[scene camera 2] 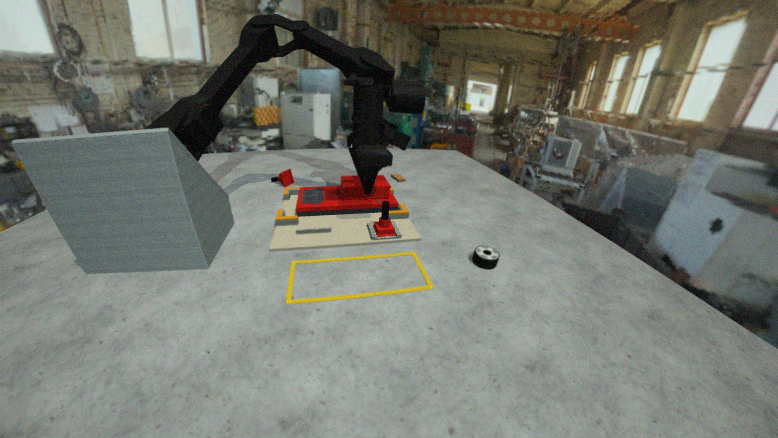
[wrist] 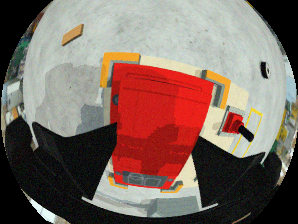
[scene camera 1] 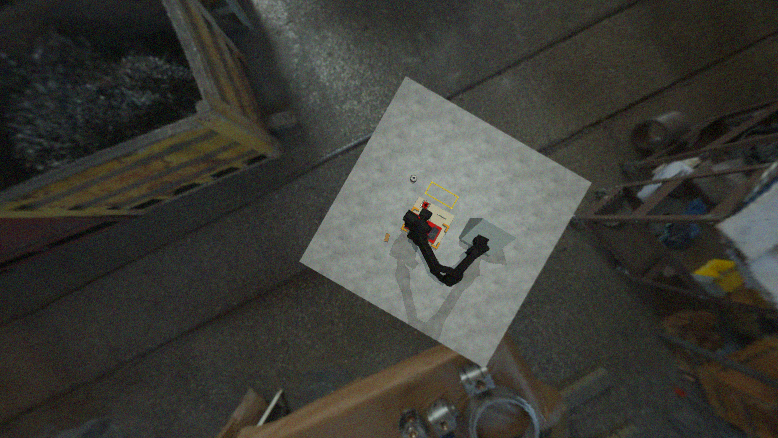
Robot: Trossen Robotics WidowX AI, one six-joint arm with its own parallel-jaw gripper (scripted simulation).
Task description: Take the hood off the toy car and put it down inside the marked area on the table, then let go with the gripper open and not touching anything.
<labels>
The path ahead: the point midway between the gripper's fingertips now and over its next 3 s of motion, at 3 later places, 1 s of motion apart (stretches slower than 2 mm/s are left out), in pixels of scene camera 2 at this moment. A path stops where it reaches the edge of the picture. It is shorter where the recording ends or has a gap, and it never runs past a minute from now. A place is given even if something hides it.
The gripper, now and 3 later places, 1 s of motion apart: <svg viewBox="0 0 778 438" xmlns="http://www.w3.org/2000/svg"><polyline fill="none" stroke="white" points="365,187 364,178 372,167 359,204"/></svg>
</labels>
